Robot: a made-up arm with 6 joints. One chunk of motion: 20 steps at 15 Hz.
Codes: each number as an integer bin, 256 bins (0 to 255) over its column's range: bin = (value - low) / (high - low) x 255, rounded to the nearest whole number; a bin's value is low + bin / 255 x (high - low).
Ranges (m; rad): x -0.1..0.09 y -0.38..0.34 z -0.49..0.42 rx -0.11..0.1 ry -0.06..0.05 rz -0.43..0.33
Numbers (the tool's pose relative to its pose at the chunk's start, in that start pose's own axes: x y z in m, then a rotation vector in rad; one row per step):
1: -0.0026 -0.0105 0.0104 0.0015 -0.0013 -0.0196
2: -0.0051 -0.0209 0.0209 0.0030 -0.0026 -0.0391
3: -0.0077 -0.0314 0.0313 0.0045 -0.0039 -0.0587
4: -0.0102 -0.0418 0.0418 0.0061 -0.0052 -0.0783
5: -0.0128 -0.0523 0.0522 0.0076 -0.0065 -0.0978
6: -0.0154 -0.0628 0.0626 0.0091 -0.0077 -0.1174
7: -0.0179 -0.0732 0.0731 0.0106 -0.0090 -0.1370
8: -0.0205 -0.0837 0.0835 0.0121 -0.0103 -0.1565
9: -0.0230 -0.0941 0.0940 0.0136 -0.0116 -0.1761
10: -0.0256 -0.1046 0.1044 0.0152 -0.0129 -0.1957
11: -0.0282 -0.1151 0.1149 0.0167 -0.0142 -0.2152
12: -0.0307 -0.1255 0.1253 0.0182 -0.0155 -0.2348
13: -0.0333 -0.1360 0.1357 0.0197 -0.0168 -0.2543
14: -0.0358 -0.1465 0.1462 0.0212 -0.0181 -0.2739
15: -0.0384 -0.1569 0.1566 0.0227 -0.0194 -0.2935
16: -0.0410 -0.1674 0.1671 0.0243 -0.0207 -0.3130
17: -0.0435 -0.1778 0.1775 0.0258 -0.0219 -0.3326
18: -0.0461 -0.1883 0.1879 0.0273 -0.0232 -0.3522
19: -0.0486 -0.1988 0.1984 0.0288 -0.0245 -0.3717
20: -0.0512 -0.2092 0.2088 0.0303 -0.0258 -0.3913
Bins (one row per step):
1: 131 131 140 135 136 138
2: 127 127 143 137 133 131
3: 124 123 146 139 130 125
4: 121 120 149 141 127 118
5: 117 116 152 143 124 111
6: 114 112 155 145 121 105
7: 110 109 158 146 118 98
8: 107 105 161 148 115 92
9: 103 101 164 150 112 85
10: 100 98 167 152 109 79
11: 96 94 170 154 106 72
12: 93 90 172 156 103 65
13: 90 86 175 157 100 59
14: 86 83 178 159 97 52
15: 83 79 181 161 94 46
16: 79 75 184 163 91 39
17: 76 72 187 165 88 33
18: 72 68 190 167 85 26
19: 69 64 193 169 82 20
20: 65 60 196 170 79 13

